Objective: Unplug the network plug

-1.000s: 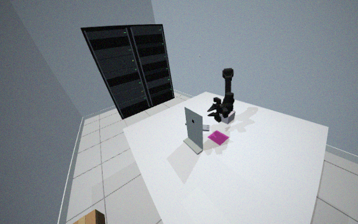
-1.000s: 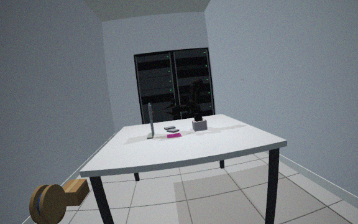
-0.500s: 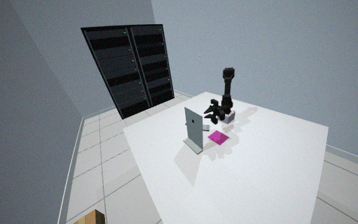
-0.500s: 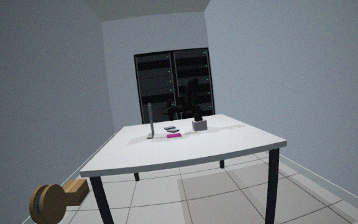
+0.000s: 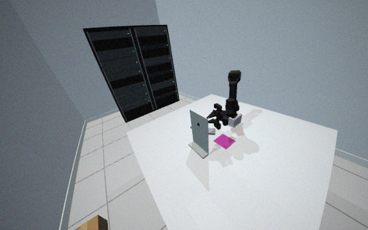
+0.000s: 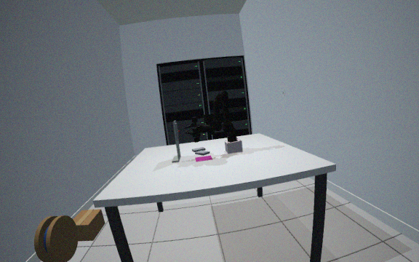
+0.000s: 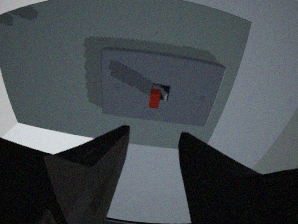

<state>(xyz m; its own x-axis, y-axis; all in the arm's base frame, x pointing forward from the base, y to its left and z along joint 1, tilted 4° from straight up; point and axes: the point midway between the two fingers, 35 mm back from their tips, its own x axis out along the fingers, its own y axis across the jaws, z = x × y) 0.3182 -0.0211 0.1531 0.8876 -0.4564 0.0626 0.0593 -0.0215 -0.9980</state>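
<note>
My gripper tip is now 60 mm short of the network plug and 10 mm to the left of it. Also, from my gripper tip: upright grey panel 80 mm ahead, 20 mm to the right, 80 mm below; magenta marked square 100 mm behind, 90 mm to the left, 220 mm below.
</note>
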